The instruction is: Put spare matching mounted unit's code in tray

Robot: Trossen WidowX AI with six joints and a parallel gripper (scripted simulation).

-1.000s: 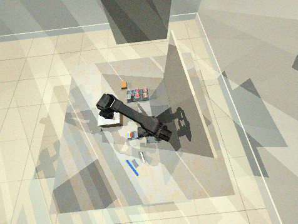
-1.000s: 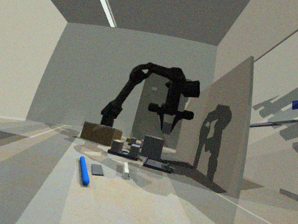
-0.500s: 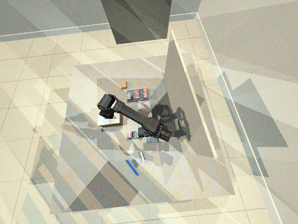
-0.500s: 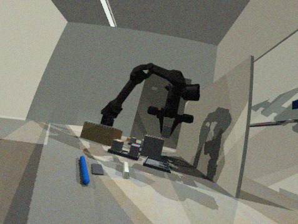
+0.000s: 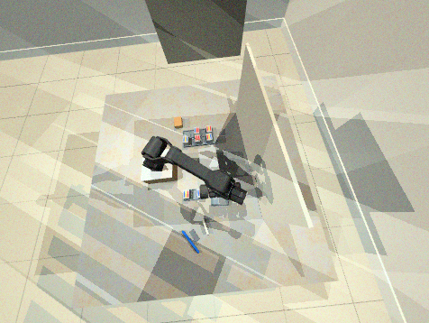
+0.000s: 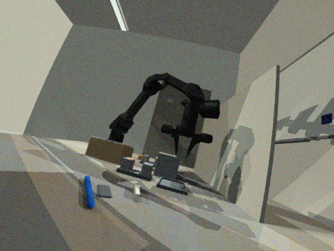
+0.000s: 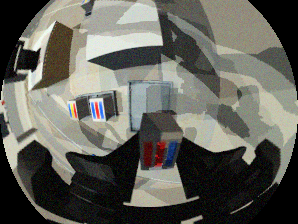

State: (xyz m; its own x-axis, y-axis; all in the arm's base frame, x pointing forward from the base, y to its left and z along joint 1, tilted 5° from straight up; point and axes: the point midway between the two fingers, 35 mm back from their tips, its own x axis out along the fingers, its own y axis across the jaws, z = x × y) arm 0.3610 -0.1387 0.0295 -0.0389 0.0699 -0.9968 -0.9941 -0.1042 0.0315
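My gripper tip is now 1 cm past the tray and 10 cm above it. Round my gripper tip: tall panel (17 cm ahead, 22 cm to the left, 12 cm above); then mounted unit (7 cm behind, 18 cm to the left, 6 cm below).
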